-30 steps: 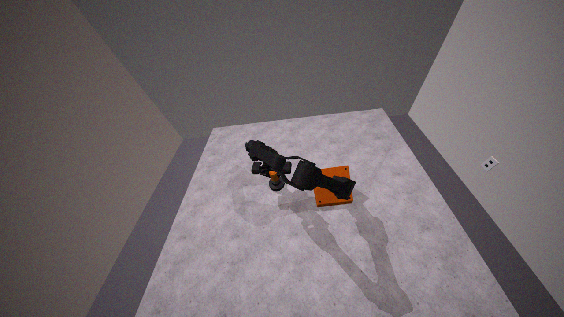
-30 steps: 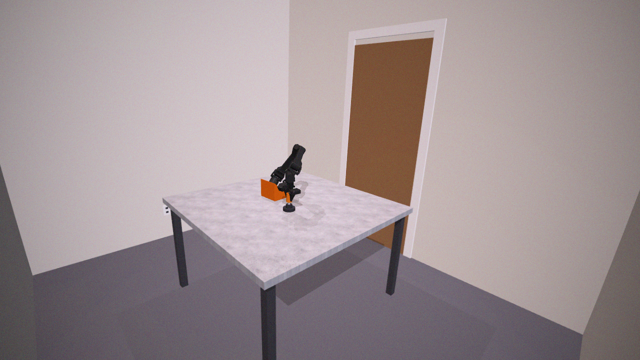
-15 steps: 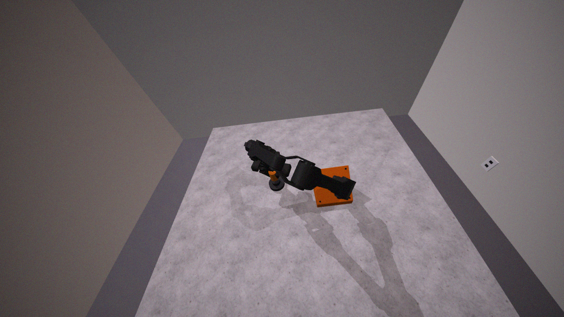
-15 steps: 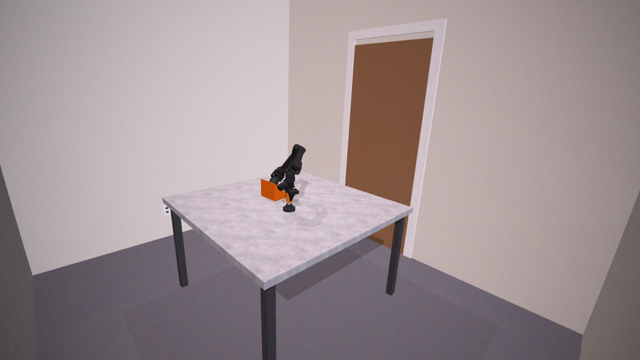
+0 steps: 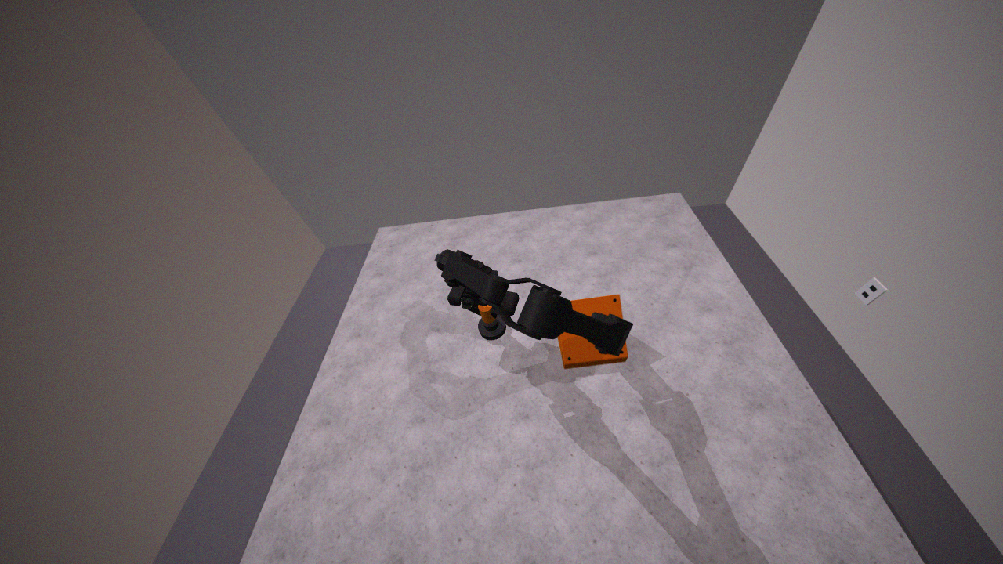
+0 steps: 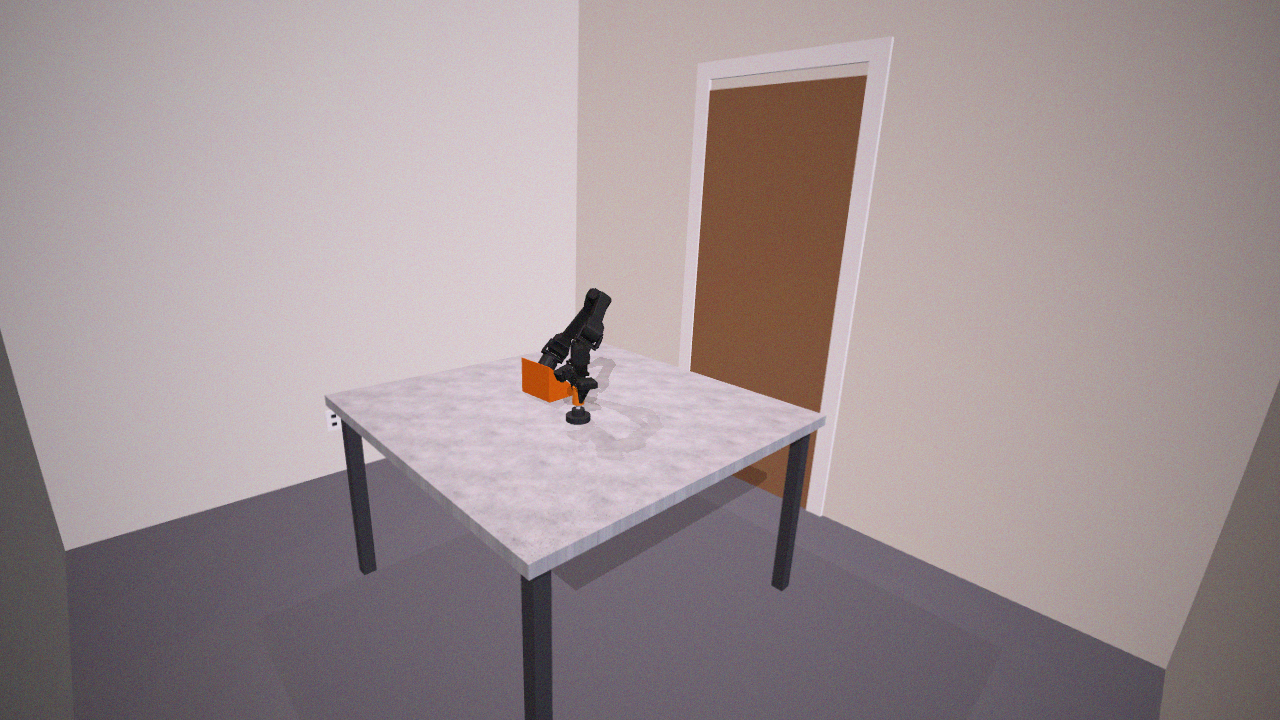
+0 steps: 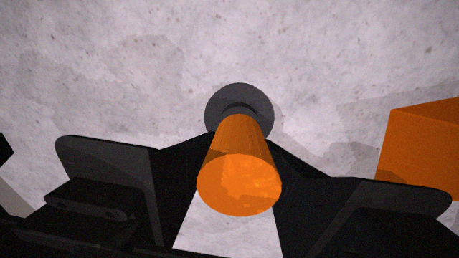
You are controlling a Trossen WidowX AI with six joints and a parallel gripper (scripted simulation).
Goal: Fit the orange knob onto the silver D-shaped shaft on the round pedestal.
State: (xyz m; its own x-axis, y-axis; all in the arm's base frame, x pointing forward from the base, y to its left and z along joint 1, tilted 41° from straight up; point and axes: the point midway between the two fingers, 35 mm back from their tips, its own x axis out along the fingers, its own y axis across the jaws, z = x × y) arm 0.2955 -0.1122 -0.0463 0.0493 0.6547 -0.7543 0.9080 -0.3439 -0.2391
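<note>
Right now my gripper tip is 30 mm below the orange knob. The rest, counted from my gripper tip: round pedestal: 40 mm below.
</note>
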